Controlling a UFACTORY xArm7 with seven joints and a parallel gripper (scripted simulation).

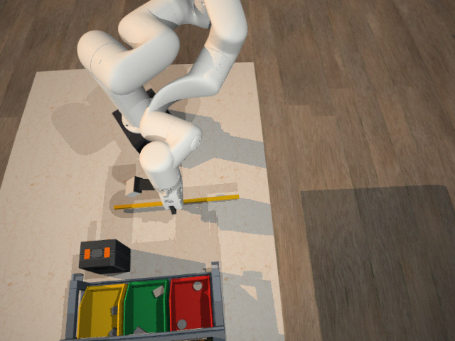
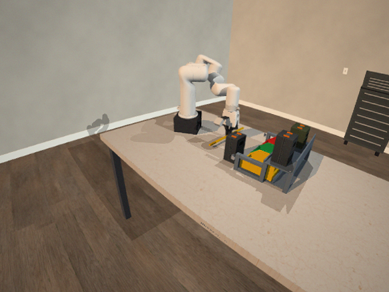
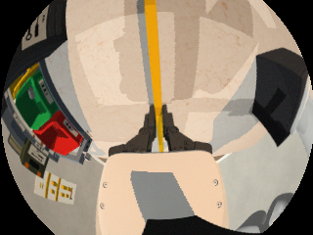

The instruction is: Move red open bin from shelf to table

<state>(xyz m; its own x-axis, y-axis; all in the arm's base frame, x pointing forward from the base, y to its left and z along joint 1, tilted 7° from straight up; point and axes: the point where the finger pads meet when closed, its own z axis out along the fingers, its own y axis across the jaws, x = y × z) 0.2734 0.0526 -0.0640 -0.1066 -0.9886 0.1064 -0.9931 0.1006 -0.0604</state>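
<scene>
Right now my hand is 31 cm short of the red open bin and 1 cm below it. From my hand the other things lie so: yellow bin 29 cm ahead, 22 cm to the right, 1 cm above; green bin 30 cm ahead, 11 cm to the right, 1 cm above; thin yellow bar 2 cm below.
</scene>
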